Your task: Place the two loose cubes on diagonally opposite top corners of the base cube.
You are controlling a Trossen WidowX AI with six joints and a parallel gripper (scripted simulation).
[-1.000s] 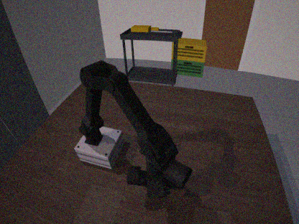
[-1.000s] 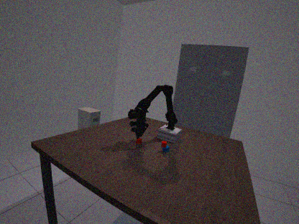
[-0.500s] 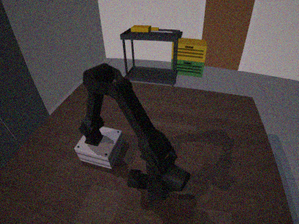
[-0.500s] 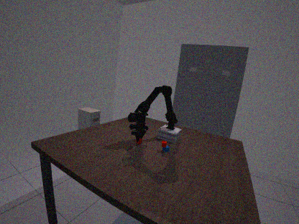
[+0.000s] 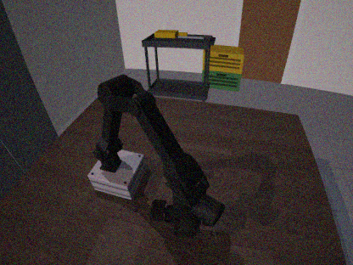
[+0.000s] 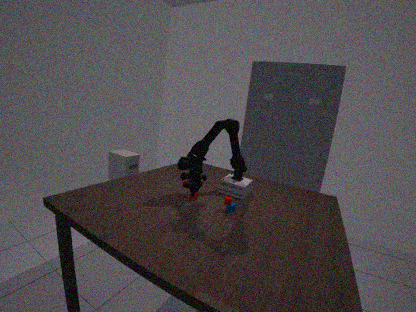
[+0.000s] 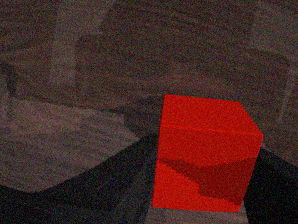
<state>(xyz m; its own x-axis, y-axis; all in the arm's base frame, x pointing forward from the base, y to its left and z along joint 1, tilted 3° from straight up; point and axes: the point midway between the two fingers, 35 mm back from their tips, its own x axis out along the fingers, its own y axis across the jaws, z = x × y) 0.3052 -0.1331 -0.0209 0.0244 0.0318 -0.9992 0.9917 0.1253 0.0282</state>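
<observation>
The red cube is 1 cm behind my gripper tip, 20 cm to the left of it and 3 cm above it. Also, from my gripper tip: blue cube: 1 cm behind, 22 cm to the left.
</observation>
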